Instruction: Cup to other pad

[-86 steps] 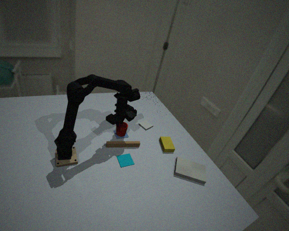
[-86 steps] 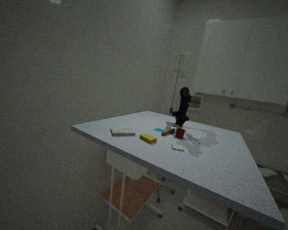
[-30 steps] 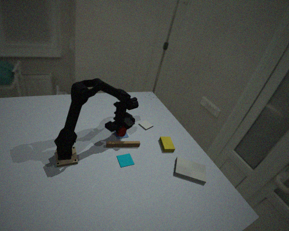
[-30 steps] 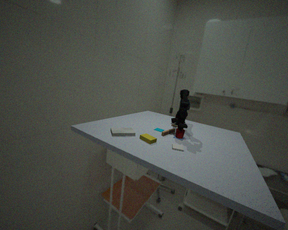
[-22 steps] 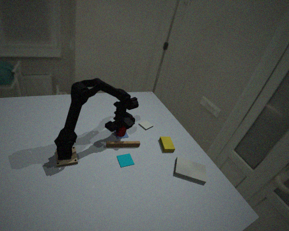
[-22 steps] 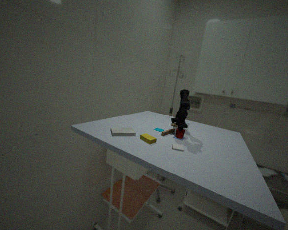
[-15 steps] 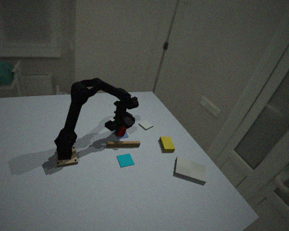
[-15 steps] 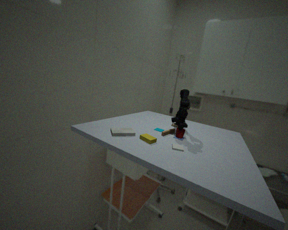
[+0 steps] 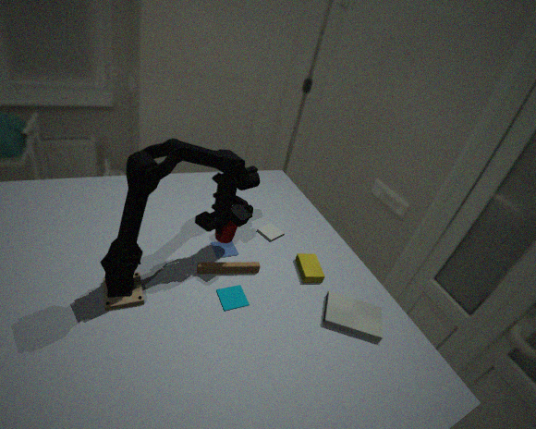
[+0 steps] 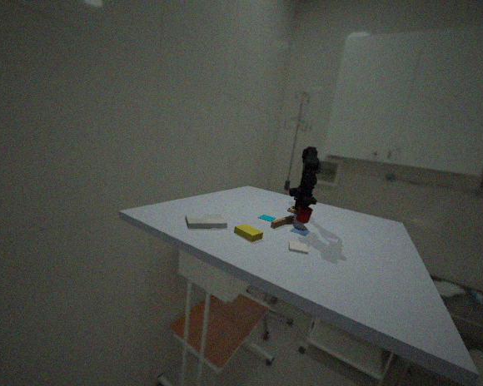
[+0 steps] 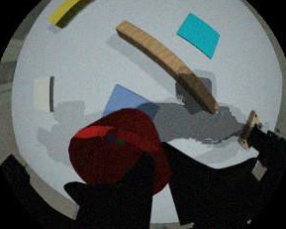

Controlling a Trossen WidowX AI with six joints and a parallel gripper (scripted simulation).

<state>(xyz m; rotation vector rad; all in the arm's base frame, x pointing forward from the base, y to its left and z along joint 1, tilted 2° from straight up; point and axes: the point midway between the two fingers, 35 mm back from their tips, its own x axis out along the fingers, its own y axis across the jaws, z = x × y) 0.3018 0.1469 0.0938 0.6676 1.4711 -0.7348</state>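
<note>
Now: gripper tip 2 cm short of the red cup and 2 cm to the right of it. Also, from my gripper tip: cyan pad (2 cm ahead, 19 cm to the right, 10 cm below); white tile (22 cm ahead, 10 cm to the left, 9 cm below); wooden block (2 cm ahead, 8 cm to the right, 8 cm below).
</note>
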